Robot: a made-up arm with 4 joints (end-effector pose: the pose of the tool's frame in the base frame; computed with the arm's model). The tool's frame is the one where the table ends.
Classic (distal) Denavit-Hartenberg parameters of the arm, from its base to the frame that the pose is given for. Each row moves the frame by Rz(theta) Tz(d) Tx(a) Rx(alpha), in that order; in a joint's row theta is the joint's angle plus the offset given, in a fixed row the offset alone. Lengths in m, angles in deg.
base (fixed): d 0.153; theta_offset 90; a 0; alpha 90
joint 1: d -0.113; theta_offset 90; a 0.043; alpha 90
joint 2: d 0.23; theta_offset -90; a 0.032; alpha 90
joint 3: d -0.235; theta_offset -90; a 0.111; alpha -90
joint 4: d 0.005; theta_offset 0; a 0.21; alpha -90
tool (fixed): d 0.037; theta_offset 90; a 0; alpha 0
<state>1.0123 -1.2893 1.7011 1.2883</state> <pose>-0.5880 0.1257 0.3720 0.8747 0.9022 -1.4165</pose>
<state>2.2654 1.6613 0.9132 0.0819</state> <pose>0.2007 -0.2576 -0.0095 0.9094 1.2464 1.1656</pose>
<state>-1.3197 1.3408 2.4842 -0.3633</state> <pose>0.0258 0.4168 -0.2426 1.9491 1.2801 1.9651</pose>
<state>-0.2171 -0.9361 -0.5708 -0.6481</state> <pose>-0.1490 0.0236 0.3796 0.1238 -0.6030 0.8586</pose>
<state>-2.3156 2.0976 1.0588 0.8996</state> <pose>0.3627 -0.0731 0.0433 1.0220 -0.9989 1.6735</pose>
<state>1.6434 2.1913 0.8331 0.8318</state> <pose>0.3422 0.0280 0.2376 -0.3955 1.0541 1.6926</pose>
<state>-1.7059 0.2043 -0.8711 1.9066</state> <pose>-0.0569 0.4273 -0.1289 2.5224 -0.1420 -1.2138</pose>
